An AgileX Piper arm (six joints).
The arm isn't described. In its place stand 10 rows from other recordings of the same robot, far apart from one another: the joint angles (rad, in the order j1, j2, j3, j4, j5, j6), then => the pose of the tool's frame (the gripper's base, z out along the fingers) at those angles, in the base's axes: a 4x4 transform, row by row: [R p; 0 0 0 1], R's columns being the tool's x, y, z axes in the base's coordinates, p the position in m.
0.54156, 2.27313, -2.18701, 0.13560, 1.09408, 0.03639 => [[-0.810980 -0.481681 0.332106 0.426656], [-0.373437 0.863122 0.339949 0.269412], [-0.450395 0.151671 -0.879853 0.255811], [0 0 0 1]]
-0.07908, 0.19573, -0.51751, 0.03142, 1.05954, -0.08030 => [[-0.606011 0.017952 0.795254 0.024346], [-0.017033 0.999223 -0.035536 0.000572], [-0.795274 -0.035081 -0.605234 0.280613], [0 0 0 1]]
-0.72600, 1.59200, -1.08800, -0.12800, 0.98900, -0.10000 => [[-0.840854 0.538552 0.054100 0.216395], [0.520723 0.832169 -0.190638 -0.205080], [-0.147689 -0.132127 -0.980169 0.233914], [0 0 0 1]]
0.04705, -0.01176, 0.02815, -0.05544, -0.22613, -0.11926 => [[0.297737 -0.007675 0.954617 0.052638], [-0.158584 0.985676 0.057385 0.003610], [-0.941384 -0.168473 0.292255 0.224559], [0 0 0 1]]
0.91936, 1.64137, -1.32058, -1.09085, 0.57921, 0.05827 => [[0.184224 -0.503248 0.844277 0.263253], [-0.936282 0.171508 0.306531 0.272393], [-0.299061 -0.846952 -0.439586 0.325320], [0 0 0 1]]
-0.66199, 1.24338, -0.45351, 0.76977, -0.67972, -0.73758 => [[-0.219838 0.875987 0.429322 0.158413], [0.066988 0.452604 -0.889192 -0.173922], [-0.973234 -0.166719 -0.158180 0.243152], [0 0 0 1]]
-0.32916, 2.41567, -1.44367, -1.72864, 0.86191, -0.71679 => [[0.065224 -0.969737 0.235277 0.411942], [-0.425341 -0.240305 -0.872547 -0.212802], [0.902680 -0.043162 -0.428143 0.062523], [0 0 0 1]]
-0.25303, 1.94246, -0.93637, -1.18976, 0.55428, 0.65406 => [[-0.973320 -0.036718 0.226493 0.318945], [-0.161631 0.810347 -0.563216 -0.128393], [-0.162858 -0.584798 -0.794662 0.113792], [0 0 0 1]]
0.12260, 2.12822, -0.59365, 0.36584, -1.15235, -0.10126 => [[-0.302505 0.208637 0.930033 0.317720], [0.013326 0.976579 -0.214744 0.009179], [-0.953055 -0.052568 -0.298200 0.068952], [0 0 0 1]]
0.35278, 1.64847, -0.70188, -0.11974, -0.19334, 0.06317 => [[-0.560282 -0.393357 0.728941 0.292285], [-0.264169 0.918944 0.292841 0.109840], [-0.785047 -0.028490 -0.618780 0.169670], [0 0 0 1]]
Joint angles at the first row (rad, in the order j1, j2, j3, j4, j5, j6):
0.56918 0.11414 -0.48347 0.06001 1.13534 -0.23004
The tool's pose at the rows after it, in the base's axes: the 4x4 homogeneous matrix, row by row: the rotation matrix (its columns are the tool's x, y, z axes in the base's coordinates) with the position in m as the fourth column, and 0 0 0 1 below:
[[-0.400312 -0.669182 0.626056 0.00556], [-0.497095 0.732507 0.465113 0.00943], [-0.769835 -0.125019 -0.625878 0.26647], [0 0 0 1]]
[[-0.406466 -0.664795 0.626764 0.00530], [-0.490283 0.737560 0.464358 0.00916], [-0.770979 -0.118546 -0.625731 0.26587], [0 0 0 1]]
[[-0.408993 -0.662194 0.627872 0.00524], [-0.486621 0.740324 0.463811 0.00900], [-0.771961 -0.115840 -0.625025 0.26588], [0 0 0 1]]
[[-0.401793 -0.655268 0.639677 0.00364], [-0.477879 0.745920 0.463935 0.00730], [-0.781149 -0.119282 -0.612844 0.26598], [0 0 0 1]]
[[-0.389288 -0.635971 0.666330 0.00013], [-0.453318 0.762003 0.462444 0.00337], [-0.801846 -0.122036 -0.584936 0.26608], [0 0 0 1]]
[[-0.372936 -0.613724 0.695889 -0.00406], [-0.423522 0.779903 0.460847 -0.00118], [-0.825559 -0.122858 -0.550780 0.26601], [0 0 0 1]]
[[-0.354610 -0.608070 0.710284 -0.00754], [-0.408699 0.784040 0.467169 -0.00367], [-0.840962 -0.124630 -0.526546 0.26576], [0 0 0 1]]
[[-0.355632 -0.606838 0.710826 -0.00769], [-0.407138 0.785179 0.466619 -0.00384], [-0.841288 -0.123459 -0.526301 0.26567], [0 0 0 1]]
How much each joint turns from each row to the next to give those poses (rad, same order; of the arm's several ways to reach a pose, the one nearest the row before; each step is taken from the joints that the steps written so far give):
0.00003 -0.00200 0.00118 -0.00003 0.00014 0.00003
-0.00009 -0.00318 0.00195 -0.00107 0.00098 0.00972
0.00010 -0.00096 -0.00002 -0.00126 0.00000 0.00514
0.00000 -0.01593 0.00000 -0.00691 0.00000 0.00652
-0.00004 -0.03567 0.00002 -0.01720 0.00004 0.02152
0.00003 -0.04193 -0.00003 -0.01907 0.00000 0.02463
0.00000 -0.02963 0.00000 -0.00269 0.00083 0.00379
-0.00007 -0.00125 0.00003 -0.00077 0.00092 0.00218

